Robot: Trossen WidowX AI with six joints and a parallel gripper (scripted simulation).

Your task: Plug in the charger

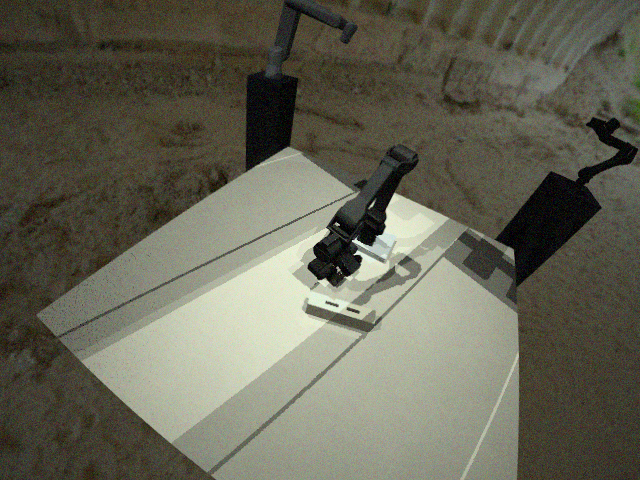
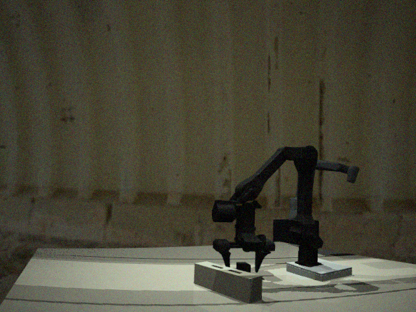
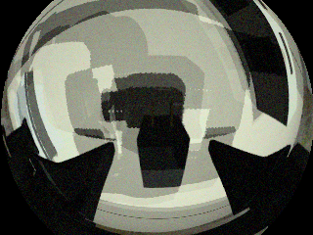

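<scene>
My gripper tip is now 20 mm to the right of the charger and 10 mm below it.
</scene>
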